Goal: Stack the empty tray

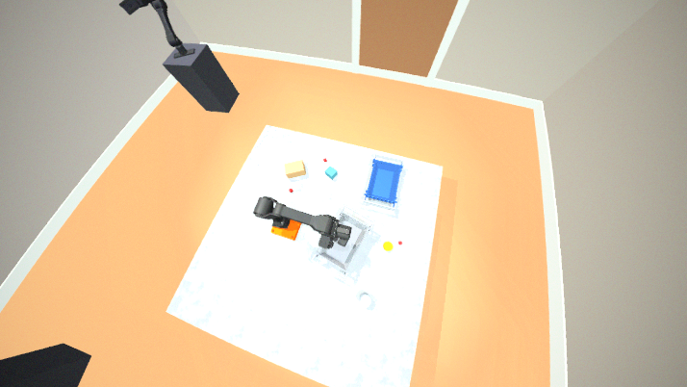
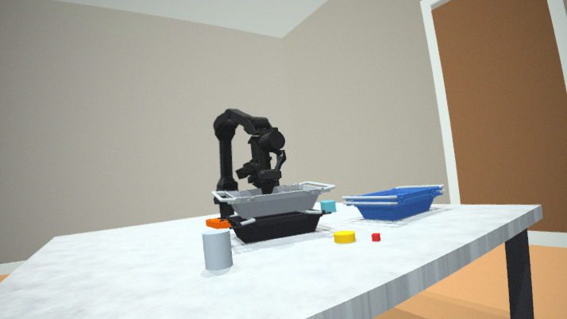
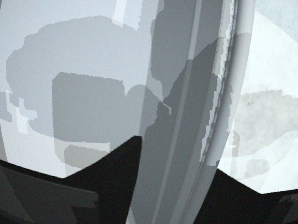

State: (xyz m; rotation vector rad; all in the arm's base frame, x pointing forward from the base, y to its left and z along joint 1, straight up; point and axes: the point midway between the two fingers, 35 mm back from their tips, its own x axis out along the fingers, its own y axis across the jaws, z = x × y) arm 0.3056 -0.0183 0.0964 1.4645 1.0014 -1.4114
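My gripper tip is 7 cm short of the grey tray, 3 cm below it and 2 cm to the left of it. Round my gripper tip: cyan cube (39 cm to the left, 10 cm behind, 6 cm below); grey cylinder (28 cm to the right, 22 cm ahead, 5 cm below); yellow disc (31 cm ahead, 8 cm below).
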